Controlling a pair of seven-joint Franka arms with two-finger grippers.
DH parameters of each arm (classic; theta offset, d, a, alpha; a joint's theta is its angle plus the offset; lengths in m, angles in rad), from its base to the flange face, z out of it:
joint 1: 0 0.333 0 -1.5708
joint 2: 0 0 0 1.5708
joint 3: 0 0.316 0.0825 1.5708
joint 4: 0 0 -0.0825 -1.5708
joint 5: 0 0.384 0 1.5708
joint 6: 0 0 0.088 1.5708
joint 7: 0 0.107 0 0
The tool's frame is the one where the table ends.
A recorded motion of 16 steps. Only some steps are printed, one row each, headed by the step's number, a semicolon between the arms.
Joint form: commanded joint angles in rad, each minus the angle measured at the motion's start. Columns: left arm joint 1, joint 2, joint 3, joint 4, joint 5, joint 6, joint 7; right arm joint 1, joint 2, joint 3, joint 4, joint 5, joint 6, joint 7.
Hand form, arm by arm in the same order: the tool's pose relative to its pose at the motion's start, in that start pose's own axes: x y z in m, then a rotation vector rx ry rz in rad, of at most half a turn. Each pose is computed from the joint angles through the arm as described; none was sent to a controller.
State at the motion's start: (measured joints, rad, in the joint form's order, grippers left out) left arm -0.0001 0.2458 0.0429 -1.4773 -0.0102 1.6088 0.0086; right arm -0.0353 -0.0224 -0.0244 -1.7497 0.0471 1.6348 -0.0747
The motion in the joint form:
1: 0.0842 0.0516 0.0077 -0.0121 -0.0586 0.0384 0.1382; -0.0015 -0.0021 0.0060 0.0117 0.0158 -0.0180 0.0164
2: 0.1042 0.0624 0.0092 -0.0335 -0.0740 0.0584 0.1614; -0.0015 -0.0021 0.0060 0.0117 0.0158 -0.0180 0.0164
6: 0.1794 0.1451 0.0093 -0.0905 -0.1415 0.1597 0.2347; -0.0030 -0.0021 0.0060 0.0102 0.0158 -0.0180 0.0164
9: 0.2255 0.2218 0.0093 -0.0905 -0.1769 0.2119 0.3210; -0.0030 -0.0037 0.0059 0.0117 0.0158 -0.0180 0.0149
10: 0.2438 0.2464 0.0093 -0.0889 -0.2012 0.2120 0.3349; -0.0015 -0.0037 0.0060 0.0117 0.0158 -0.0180 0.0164
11: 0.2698 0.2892 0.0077 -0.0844 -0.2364 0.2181 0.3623; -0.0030 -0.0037 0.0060 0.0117 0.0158 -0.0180 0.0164
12: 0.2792 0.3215 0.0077 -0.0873 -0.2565 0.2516 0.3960; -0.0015 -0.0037 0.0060 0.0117 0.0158 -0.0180 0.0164
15: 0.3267 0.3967 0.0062 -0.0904 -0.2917 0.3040 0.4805; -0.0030 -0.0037 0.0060 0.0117 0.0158 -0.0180 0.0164
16: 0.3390 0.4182 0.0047 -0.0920 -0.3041 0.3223 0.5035; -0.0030 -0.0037 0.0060 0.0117 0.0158 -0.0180 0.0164
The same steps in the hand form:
1: 0.0141 -0.0518 0.0337 -0.0670 -0.0176 0.0415; -0.0017 -0.0045 -0.0050 0.0156 -0.0034 0.0120
2: 0.0160 -0.0642 0.0489 -0.0855 -0.0259 0.0399; -0.0017 -0.0045 -0.0050 0.0156 -0.0034 0.0120
6: 0.0303 -0.1091 0.1196 -0.1623 -0.0434 0.0136; -0.0018 -0.0037 -0.0043 0.0158 -0.0048 0.0136
9: 0.0403 -0.1387 0.1653 -0.2031 -0.0479 0.0352; -0.0022 -0.0037 -0.0058 0.0156 -0.0017 0.0120
10: 0.0408 -0.1489 0.1806 -0.2330 -0.0600 0.0217; -0.0021 -0.0046 -0.0058 0.0155 -0.0018 0.0120
11: 0.0425 -0.1626 0.2061 -0.2764 -0.0743 0.0094; -0.0022 -0.0038 -0.0058 0.0156 -0.0018 0.0134
12: 0.0461 -0.1689 0.2265 -0.2929 -0.0650 0.0189; -0.0021 -0.0046 -0.0058 0.0155 -0.0018 0.0120
15: 0.0447 -0.1984 0.2752 -0.3326 -0.0598 0.0278; -0.0022 -0.0038 -0.0058 0.0156 -0.0018 0.0134
16: 0.0441 -0.2053 0.2892 -0.3444 -0.0550 0.0291; -0.0022 -0.0038 -0.0058 0.0156 -0.0018 0.0134

